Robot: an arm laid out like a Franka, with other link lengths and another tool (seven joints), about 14 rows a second.
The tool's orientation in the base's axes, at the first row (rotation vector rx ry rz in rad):
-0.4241 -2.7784 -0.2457
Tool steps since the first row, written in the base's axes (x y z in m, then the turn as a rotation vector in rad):
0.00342 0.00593 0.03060 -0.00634 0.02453 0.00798
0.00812 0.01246 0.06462 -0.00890 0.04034 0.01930
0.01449 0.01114 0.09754 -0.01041 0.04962 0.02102
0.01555 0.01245 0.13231 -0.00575 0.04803 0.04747
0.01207 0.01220 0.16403 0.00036 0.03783 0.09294
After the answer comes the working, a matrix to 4 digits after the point.
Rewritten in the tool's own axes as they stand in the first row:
0.00872 0.01033 -0.02829 0.01482 0.02204 -0.00039
0.01759 0.02204 -0.06002 0.02507 0.03747 -0.00685
0.02253 0.02675 -0.09287 0.02943 0.04593 -0.00604
0.03358 0.03249 -0.12538 0.03368 0.04908 -0.03242
0.04731 0.03495 -0.15408 0.04074 0.04686 -0.07883

The tool's axes in the first row as the columns of a matrix, in the base's axes (rounded; the answer above uses it unrounded):
-0.9051 0.3160 -0.2845
0.2611 0.9412 0.2145
0.3356 0.1198 -0.9344

